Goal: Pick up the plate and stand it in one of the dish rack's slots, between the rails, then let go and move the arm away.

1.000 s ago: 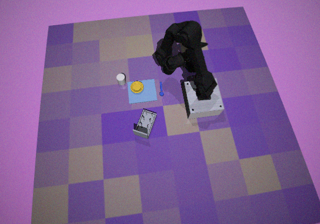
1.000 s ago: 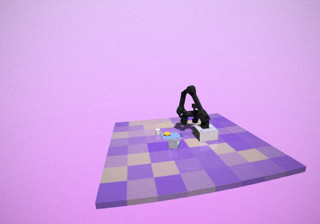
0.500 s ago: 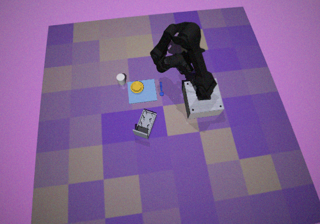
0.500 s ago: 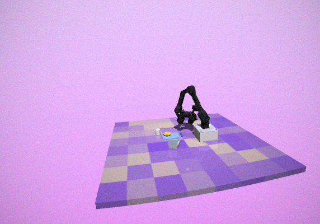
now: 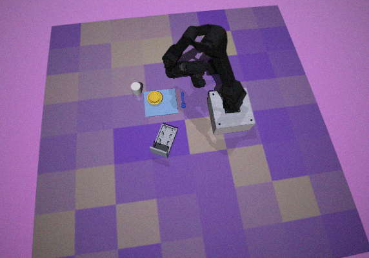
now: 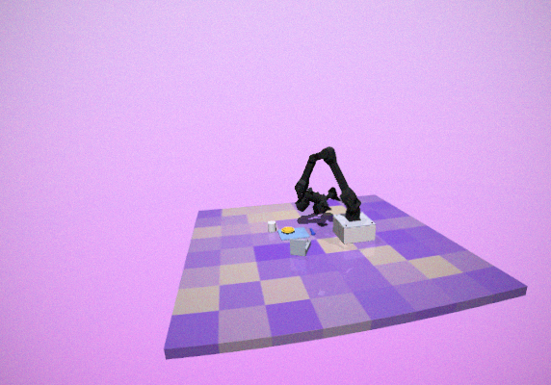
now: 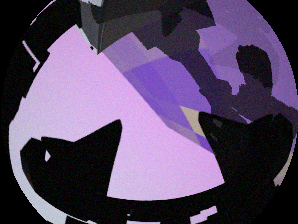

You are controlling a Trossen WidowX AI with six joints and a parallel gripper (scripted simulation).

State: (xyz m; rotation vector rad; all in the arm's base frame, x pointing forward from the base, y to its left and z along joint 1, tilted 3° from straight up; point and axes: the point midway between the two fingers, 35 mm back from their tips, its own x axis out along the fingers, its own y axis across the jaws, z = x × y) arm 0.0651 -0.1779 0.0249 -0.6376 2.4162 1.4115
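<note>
My gripper tip is 290 mm short of the yellow plate, 80 mm to the right of it and 100 mm above it. Round my gripper tip: grey dish rack (260 mm ahead, 290 mm to the left, 90 mm below); blue spoon (160 mm ahead, 100 mm to the left, 110 mm below); white cup (380 mm ahead, 30 mm to the left, 90 mm below).
</note>
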